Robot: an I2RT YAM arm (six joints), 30 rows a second.
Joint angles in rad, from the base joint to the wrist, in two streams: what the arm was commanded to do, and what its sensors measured. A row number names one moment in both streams.
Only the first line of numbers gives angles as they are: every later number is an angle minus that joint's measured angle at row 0.
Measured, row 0:
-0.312, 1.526, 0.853, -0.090, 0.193, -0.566
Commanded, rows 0 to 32:
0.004, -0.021, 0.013, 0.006, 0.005, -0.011
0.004, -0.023, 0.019, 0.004, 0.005, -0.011
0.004, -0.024, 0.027, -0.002, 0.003, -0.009
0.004, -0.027, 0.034, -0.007, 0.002, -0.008
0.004, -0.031, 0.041, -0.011, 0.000, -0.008
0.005, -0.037, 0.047, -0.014, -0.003, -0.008
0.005, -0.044, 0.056, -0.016, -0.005, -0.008
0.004, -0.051, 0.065, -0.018, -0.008, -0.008
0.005, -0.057, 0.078, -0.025, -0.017, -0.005
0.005, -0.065, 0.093, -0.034, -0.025, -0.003
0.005, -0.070, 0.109, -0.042, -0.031, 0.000
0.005, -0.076, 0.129, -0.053, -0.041, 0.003
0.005, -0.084, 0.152, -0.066, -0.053, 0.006
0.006, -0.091, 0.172, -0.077, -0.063, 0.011
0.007, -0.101, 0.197, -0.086, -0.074, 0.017
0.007, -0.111, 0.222, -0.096, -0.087, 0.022
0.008, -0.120, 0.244, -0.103, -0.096, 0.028
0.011, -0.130, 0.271, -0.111, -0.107, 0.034
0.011, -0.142, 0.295, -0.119, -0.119, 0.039
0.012, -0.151, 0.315, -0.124, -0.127, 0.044
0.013, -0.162, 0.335, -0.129, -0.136, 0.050
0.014, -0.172, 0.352, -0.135, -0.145, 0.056
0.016, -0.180, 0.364, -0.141, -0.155, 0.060
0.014, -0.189, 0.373, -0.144, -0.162, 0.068
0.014, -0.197, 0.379, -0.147, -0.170, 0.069
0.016, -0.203, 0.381, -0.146, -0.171, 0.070
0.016, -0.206, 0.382, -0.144, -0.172, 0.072
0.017, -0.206, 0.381, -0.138, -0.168, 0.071
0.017, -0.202, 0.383, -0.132, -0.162, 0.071
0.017, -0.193, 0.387, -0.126, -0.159, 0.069
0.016, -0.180, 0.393, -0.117, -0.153, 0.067
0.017, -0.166, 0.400, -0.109, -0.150, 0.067
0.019, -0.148, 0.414, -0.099, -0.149, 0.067
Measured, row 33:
0.008, -0.182, 0.360, -0.110, -0.136, 0.047
